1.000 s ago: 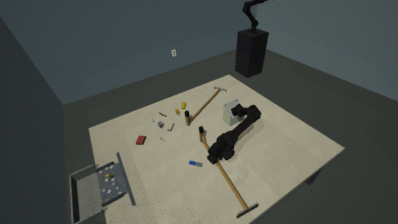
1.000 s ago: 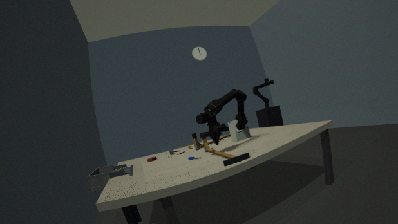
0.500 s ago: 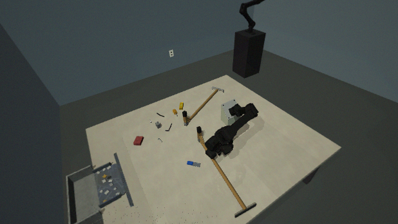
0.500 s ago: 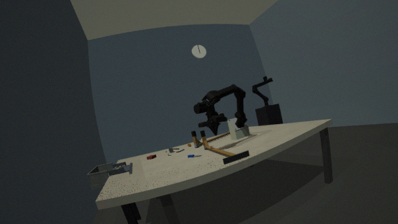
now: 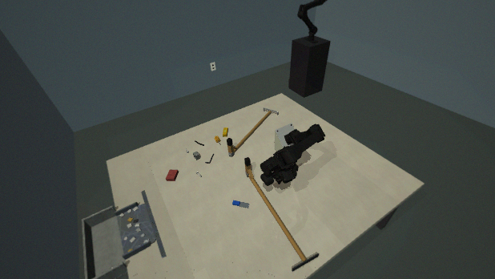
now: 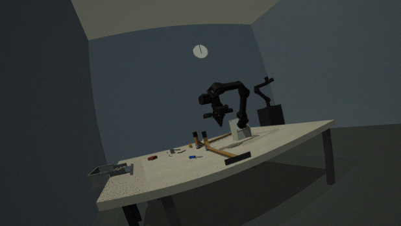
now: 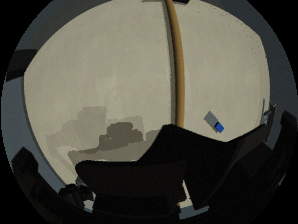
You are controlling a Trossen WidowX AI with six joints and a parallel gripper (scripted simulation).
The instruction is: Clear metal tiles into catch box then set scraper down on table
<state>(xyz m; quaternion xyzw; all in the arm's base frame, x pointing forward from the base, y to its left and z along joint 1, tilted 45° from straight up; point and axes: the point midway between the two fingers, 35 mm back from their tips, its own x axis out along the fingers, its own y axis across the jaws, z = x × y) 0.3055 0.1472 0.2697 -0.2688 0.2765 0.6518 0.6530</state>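
Right now the long scraper is 60 mm ahead of my gripper tip, 30 mm to the left of it and 100 mm below it. Also, from my gripper tip: black hex key 200 mm ahead, 510 mm to the right, 160 mm below; grey piece 250 mm ahead, 580 mm to the right, 140 mm below; blue piece 180 mm ahead, 100 mm to the right, 160 mm below.
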